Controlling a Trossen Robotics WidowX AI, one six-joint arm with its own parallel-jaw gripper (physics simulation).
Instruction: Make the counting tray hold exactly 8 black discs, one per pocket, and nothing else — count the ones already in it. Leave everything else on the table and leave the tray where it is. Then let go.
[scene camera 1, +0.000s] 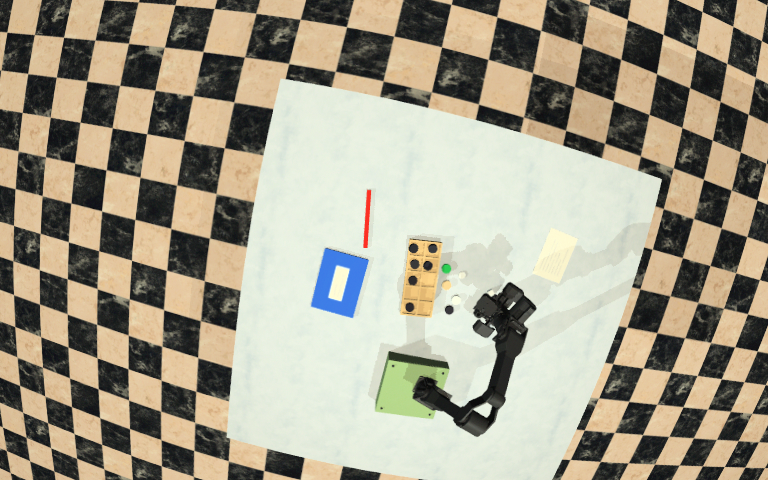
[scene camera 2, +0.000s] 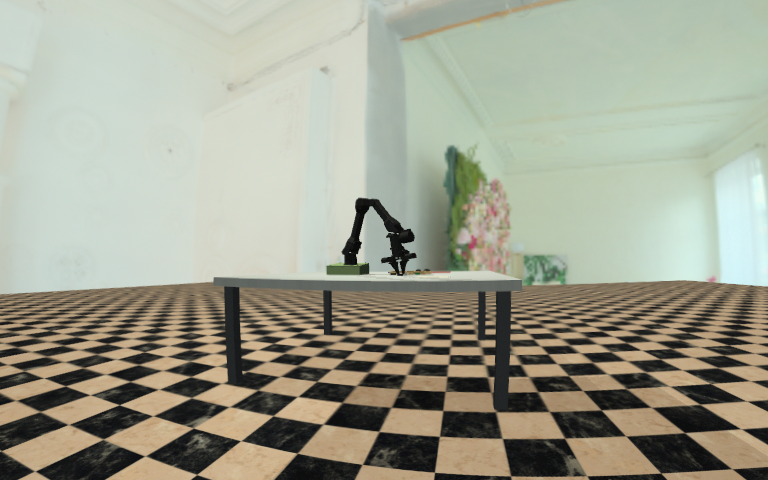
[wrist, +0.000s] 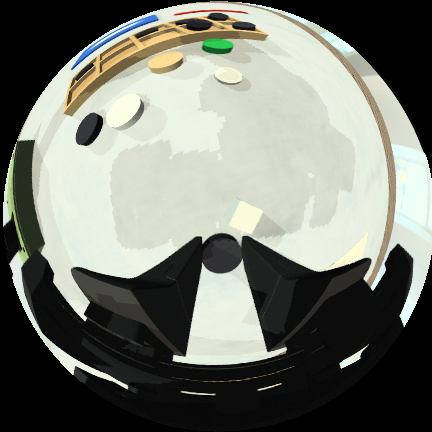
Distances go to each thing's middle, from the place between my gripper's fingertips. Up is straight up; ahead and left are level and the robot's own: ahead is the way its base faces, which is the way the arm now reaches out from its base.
I see my gripper 240 mm to the right of the tan counting tray (scene camera 1: 422, 294) and 20 mm past it.
